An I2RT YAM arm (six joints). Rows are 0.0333 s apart.
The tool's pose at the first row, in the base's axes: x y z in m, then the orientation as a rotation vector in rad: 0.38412, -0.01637, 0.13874, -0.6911, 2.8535, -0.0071
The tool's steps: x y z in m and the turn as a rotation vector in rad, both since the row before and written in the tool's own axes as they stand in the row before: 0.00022, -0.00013, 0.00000, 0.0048, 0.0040, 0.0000; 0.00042, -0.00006, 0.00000, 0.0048, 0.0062, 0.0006; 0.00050, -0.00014, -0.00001, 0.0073, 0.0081, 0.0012; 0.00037, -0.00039, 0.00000, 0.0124, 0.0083, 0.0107; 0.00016, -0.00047, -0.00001, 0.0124, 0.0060, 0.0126; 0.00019, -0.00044, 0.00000, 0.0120, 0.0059, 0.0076
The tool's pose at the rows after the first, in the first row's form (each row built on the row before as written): 0.38399, -0.01659, 0.13870, -0.6909, 2.8564, -0.0153; 0.38365, -0.01683, 0.13862, -0.6903, 2.8615, -0.0242; 0.38328, -0.01718, 0.13854, -0.6886, 2.8681, -0.0373; 0.38313, -0.01770, 0.13850, -0.6723, 2.8768, -0.0565; 0.38319, -0.01819, 0.13852, -0.6528, 2.8837, -0.0747; 0.38321, -0.01867, 0.13853, -0.6405, 2.8889, -0.0930
